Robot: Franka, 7 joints.
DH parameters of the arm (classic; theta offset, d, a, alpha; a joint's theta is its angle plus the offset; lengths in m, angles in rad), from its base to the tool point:
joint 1: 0 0.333 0 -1.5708
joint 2: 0 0 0 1.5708
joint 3: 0 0.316 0.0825 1.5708
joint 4: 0 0 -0.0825 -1.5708
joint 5: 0 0.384 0 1.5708
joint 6: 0 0 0.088 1.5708
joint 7: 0 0.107 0 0
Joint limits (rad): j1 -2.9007..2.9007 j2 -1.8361..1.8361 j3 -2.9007..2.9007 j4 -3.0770..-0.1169 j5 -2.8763..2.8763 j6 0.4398..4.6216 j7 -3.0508..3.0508
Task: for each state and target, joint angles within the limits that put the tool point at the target. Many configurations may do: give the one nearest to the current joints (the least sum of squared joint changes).
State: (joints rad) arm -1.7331 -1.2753 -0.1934 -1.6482 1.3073 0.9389 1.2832
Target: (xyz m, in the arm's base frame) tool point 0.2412 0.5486 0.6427
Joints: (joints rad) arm -1.7893 -1.8165 -0.0469 -1.2686 1.4450 0.9408 1.2832
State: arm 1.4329 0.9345 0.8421 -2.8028 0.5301 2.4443 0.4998
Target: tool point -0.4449 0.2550 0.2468
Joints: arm 1.3065 0.6986 1.2707 -2.3307 0.5273 2.4725 0.4998
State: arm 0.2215 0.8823 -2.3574 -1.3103 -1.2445 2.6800 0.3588
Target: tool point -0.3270 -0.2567 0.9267
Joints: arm -0.0681 0.4520 -2.6917 -1.5803 -1.2496 2.5840 0.3588
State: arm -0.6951 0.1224 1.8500 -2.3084 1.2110 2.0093 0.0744
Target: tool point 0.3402 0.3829 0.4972
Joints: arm -1.0315 0.4493 1.8421 -2.1673 1.2066 1.8701 0.0744
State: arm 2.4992 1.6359 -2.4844 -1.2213 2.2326 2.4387 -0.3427
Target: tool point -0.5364 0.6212 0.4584
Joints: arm 2.6783 1.8361 -2.3823 -0.9352 2.2357 2.3692 -0.3427
